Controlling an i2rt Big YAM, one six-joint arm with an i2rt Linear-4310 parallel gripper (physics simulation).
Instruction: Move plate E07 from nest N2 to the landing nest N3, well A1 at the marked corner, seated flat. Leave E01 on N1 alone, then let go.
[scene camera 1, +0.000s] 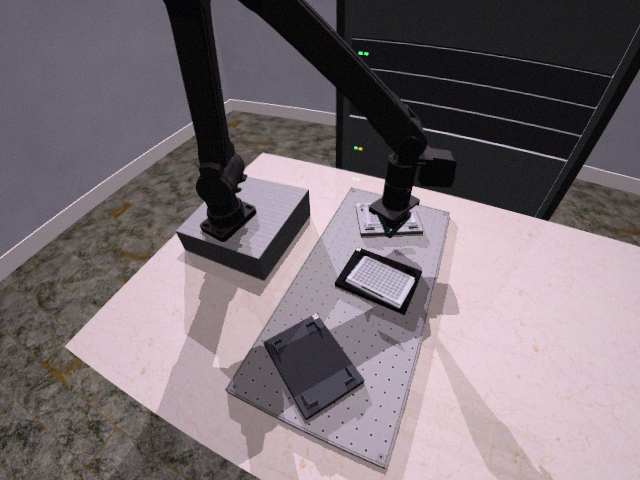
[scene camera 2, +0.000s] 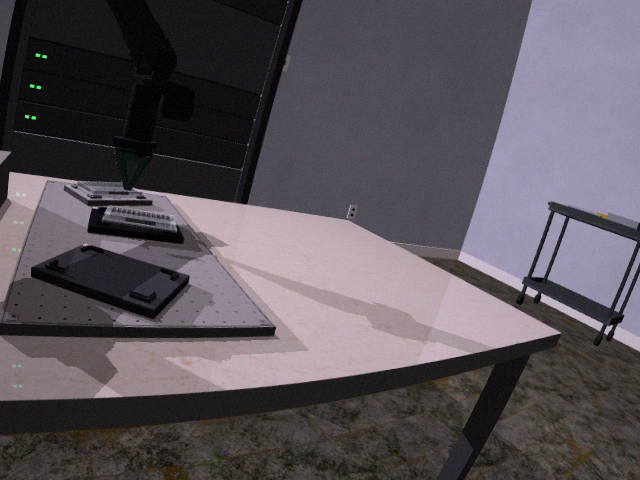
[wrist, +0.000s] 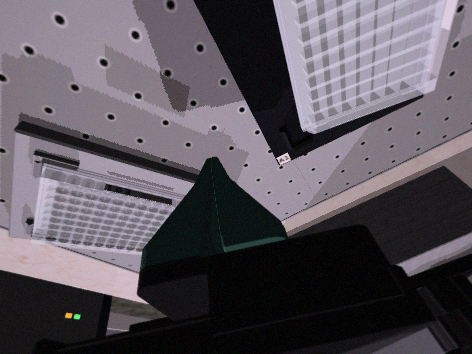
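My gripper (scene camera 1: 390, 234) (scene camera 2: 128, 188) (wrist: 213, 164) is shut and empty, tips down, over the near side of the far nest. That light grey nest (scene camera 1: 366, 230) (scene camera 2: 119, 199) (wrist: 24, 185) holds a clear plate (scene camera 1: 373, 220) (scene camera 2: 102, 187) (wrist: 100, 215); its dark label is not clearly readable. The middle black nest (scene camera 1: 343, 274) (scene camera 2: 98, 221) (wrist: 255, 60) holds another clear plate (scene camera 1: 382, 281) (scene camera 2: 139, 219) (wrist: 370, 55); I cannot read its name or tell whether it is fully seated. The near dark nest (scene camera 1: 312, 361) (scene camera 2: 113, 276) is empty, with corner clips and a white corner tag (scene camera 1: 315, 316).
The nests stand on a perforated board (scene camera 1: 356, 428) (scene camera 2: 222, 315) (wrist: 120, 85) on the pale table (scene camera 1: 537, 330) (scene camera 2: 330, 268). The arm's base stands on a grey block (scene camera 1: 279, 206) at the left. A dark rack (scene camera 1: 465, 87) rises behind the table. A cart (scene camera 2: 573, 299) stands at the far right.
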